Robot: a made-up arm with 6 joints. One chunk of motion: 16 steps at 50 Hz.
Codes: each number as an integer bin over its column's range. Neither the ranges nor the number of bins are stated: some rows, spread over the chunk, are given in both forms.
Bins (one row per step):
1: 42 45 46 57 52 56
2: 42 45 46 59 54 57
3: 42 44 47 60 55 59
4: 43 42 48 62 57 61
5: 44 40 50 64 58 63
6: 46 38 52 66 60 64
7: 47 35 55 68 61 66
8: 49 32 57 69 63 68
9: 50 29 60 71 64 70
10: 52 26 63 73 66 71
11: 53 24 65 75 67 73
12: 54 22 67 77 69 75
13: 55 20 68 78 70 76
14: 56 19 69 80 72 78
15: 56 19 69 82 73 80
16: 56 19 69 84 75 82
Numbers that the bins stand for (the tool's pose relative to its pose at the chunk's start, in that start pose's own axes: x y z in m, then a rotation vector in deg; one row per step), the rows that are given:
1: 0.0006 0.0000 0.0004 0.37 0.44 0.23
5: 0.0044 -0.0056 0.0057 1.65 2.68 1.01
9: 0.0160 -0.0178 0.0188 2.92 4.93 1.79
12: 0.0236 -0.0256 0.0280 4.02 6.80 2.35
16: 0.0275 -0.0289 0.0306 5.30 9.04 3.13
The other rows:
2: 0.0006 0.0000 0.0004 0.74 1.19 0.34
3: 0.0006 -0.0011 0.0017 0.92 1.56 0.57
4: 0.0025 -0.0033 0.0030 1.28 2.31 0.79
6: 0.0083 -0.0078 0.0083 2.01 3.43 1.12
7: 0.0102 -0.0111 0.0122 2.38 3.81 1.35
8: 0.0140 -0.0144 0.0148 2.56 4.55 1.57
10: 0.0198 -0.0211 0.0227 3.29 5.68 1.90
11: 0.0217 -0.0233 0.0254 3.65 6.05 2.13
13: 0.0256 -0.0278 0.0293 4.20 7.17 2.46
14: 0.0275 -0.0289 0.0306 4.57 7.92 2.69
15: 0.0275 -0.0289 0.0306 4.93 8.29 2.91

